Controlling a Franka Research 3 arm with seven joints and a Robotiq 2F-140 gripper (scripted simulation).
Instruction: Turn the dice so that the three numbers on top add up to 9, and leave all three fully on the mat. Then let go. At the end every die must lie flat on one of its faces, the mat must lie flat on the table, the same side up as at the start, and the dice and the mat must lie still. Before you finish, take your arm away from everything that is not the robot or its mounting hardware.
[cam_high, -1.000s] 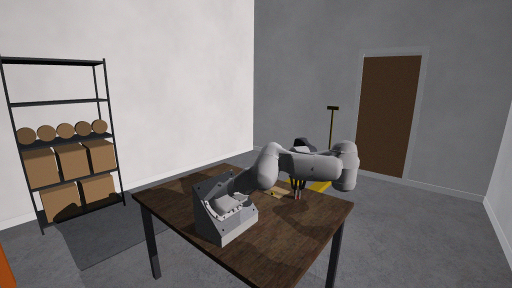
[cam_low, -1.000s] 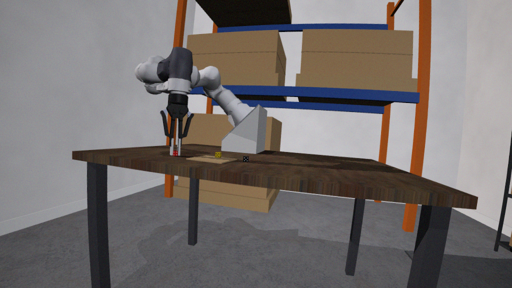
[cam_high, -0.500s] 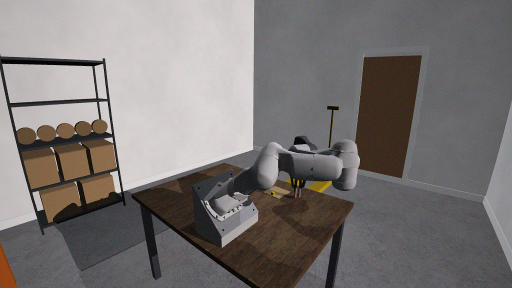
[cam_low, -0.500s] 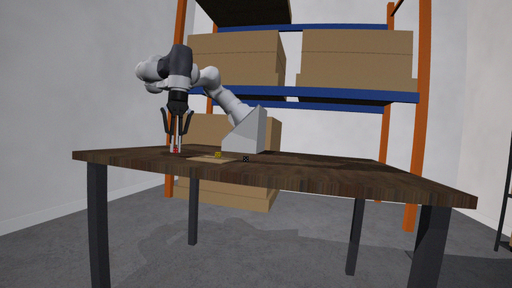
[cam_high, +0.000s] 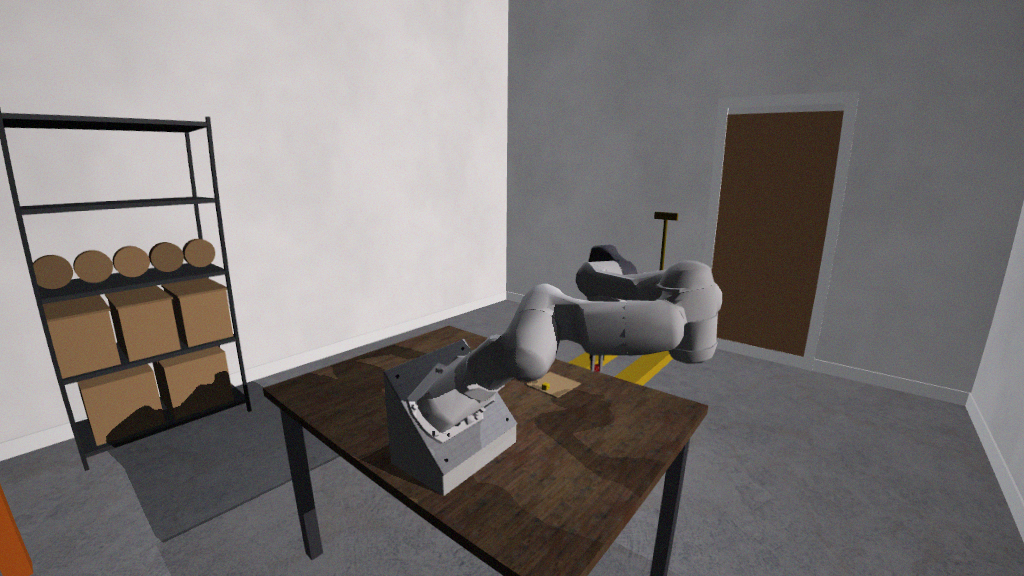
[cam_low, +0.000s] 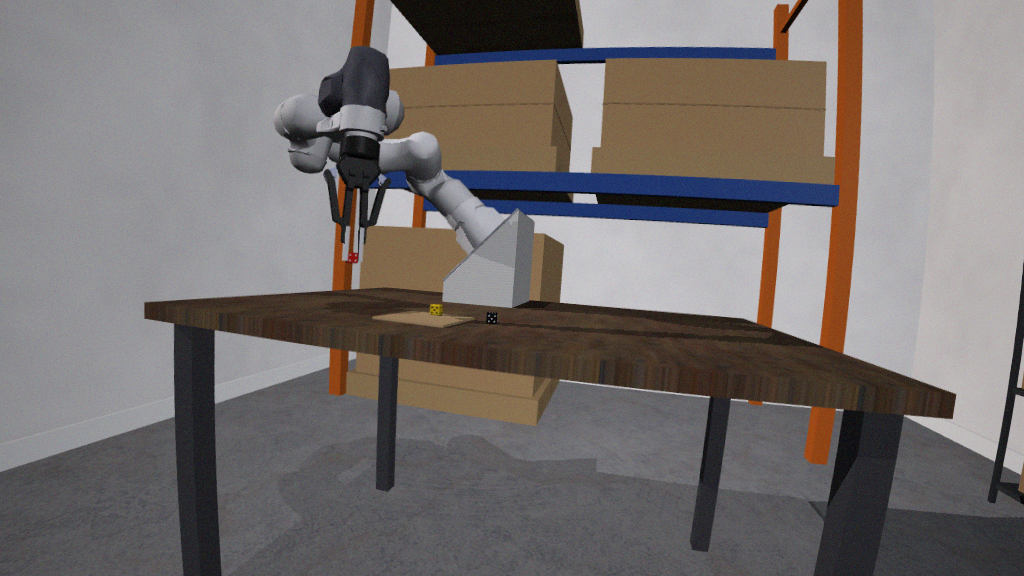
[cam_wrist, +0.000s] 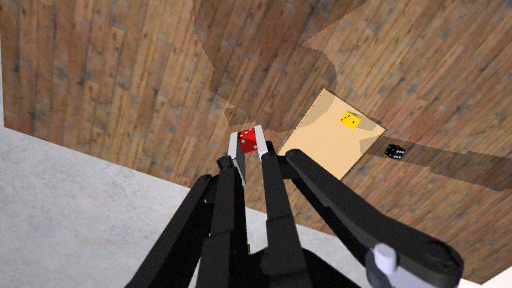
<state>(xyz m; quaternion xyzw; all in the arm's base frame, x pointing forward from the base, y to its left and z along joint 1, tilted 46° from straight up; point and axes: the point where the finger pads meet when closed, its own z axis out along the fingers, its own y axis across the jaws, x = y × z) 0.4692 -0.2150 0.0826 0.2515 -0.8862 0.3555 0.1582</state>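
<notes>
Right now the tan mat is 160 mm to the left of my hand, 130 mm below it and 10 mm ahead of it. Round my hand: yellow die (160 mm to the left, 120 mm below, 40 mm behind); red die (30 mm below); black die (280 mm to the left, 120 mm below, 20 mm behind).
</notes>
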